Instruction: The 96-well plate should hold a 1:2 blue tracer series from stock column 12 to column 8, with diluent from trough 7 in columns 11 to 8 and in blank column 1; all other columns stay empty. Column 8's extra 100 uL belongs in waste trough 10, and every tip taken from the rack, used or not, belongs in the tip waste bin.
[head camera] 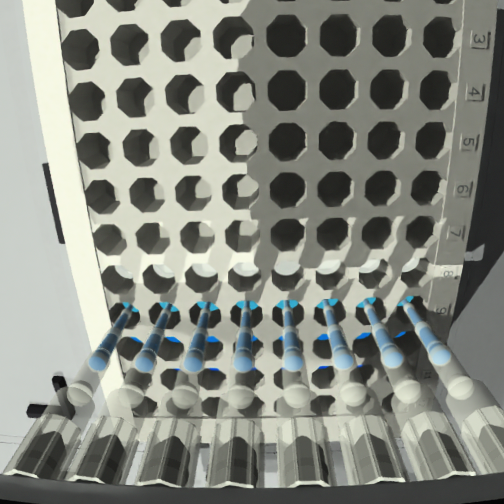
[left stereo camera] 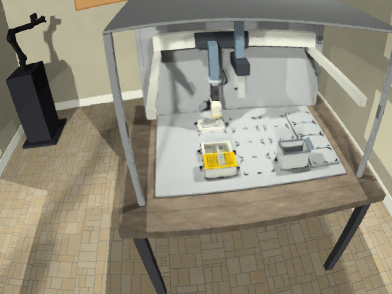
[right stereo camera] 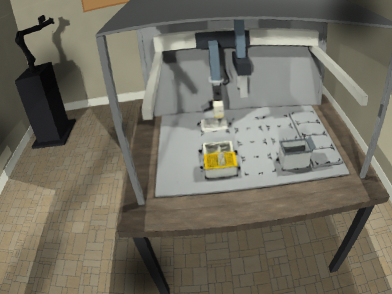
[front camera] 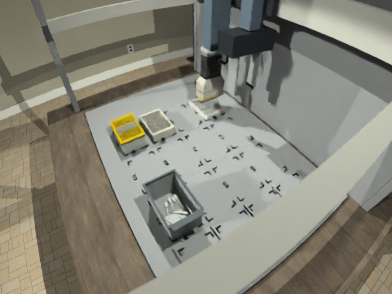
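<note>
The white 96-well plate (head camera: 52,100) (front camera: 202,114) (left stereo camera: 202,128) (right stereo camera: 214,129) sits at the back. The pipetting head (front camera: 209,87) (left stereo camera: 216,108) (right stereo camera: 218,108) is over it. Eight tips (head camera: 244,340) holding blue liquid end at column 9, whose wells show cyan. Columns 10 and 11 show blue, column 8 pale, columns 3 to 7 dark. Column 12's contents are hidden, and column 1 is outside the head view. The tip waste bin (front camera: 200,218) (left stereo camera: 293,159) (right stereo camera: 295,159) holds used tips. The parked plate gripper (left stereo camera: 241,90) (right stereo camera: 243,90) hangs beside the head; its fingers are too small to judge.
The yellow tip rack (front camera: 128,135) (left stereo camera: 220,160) (right stereo camera: 220,160) stands at the front left, with a pale band across its middle. The trough block (front camera: 157,123) is next to it; its contents are too small to tell. Grey frame posts (left stereo camera: 122,120) (right stereo camera: 118,115) stand at the deck's corner.
</note>
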